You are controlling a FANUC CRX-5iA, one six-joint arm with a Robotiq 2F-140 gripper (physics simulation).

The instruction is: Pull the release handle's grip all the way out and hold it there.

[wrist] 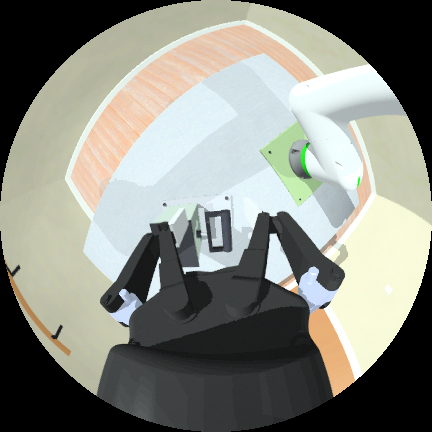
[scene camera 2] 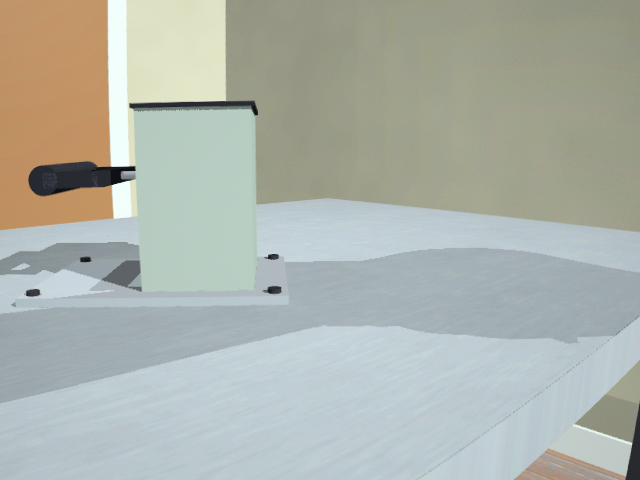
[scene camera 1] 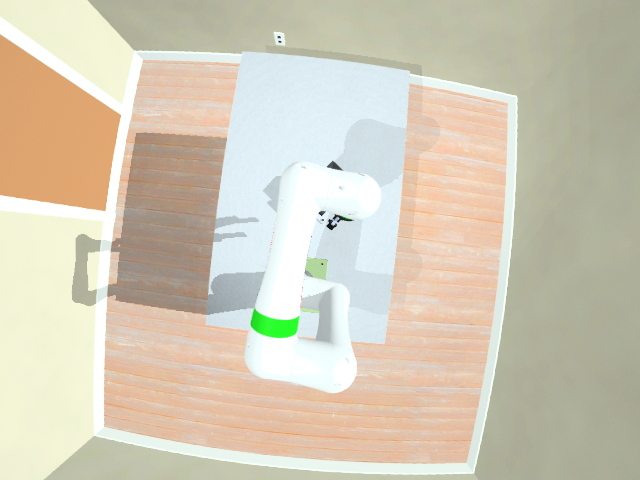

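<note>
The release handle's black rectangular grip (scene camera 2: 62,178) (wrist: 227,230) sticks out from the side of a pale green box (scene camera 2: 196,196) with a dark top. A short rod shows between grip and box in scene camera 2. The box stands on a light bolted base plate (scene camera 2: 155,298) (wrist: 219,201). My gripper (wrist: 214,210) is open and empty. In the wrist view its fingers lie to either side of the grip, the left one overlapping the box. It does not show in scene camera 2 and appears to be above the grip. In scene camera 1 the arm hides the grip.
The arm (scene camera 1: 289,248) (wrist: 332,102) reaches over the pale table (scene camera 1: 310,103) (scene camera 2: 361,392) (wrist: 150,165). Its base stands on a green plate (scene camera 1: 317,266) (wrist: 281,162). The box's dark top (scene camera 1: 334,165) peeks out beside the arm. A wall stands beyond the table.
</note>
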